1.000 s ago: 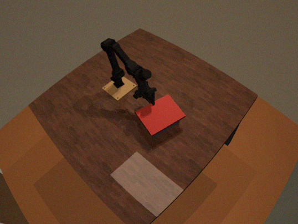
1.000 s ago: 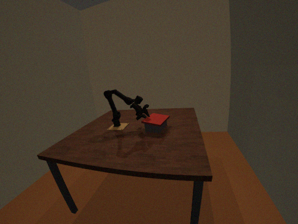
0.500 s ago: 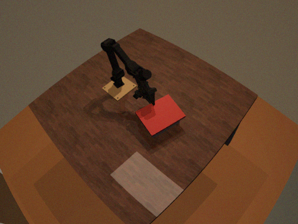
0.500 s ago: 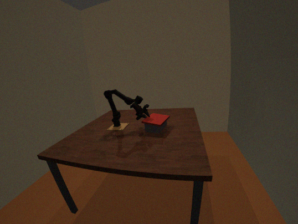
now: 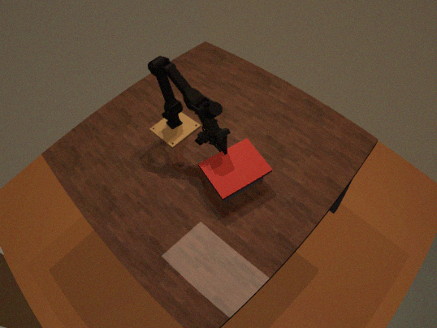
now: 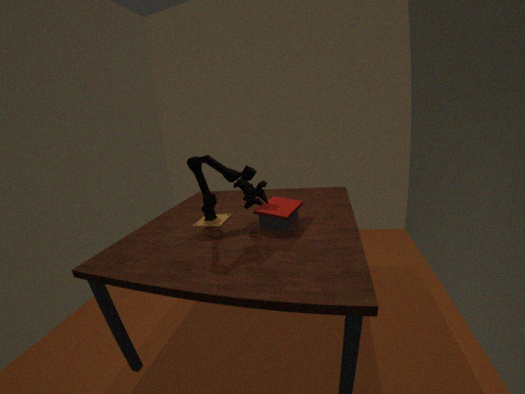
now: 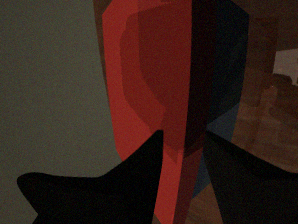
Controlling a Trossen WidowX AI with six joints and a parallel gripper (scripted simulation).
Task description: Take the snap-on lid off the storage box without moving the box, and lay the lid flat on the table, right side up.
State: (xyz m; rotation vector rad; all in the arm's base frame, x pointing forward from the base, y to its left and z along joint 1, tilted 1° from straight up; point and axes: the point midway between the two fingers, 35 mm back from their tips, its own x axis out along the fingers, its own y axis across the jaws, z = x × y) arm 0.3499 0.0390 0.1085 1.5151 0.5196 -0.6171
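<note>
My gripper tip is now 8 cm short of the lid. Also, from my gripper tip: storage box: 7 cm ahead, 5 cm below.
</note>
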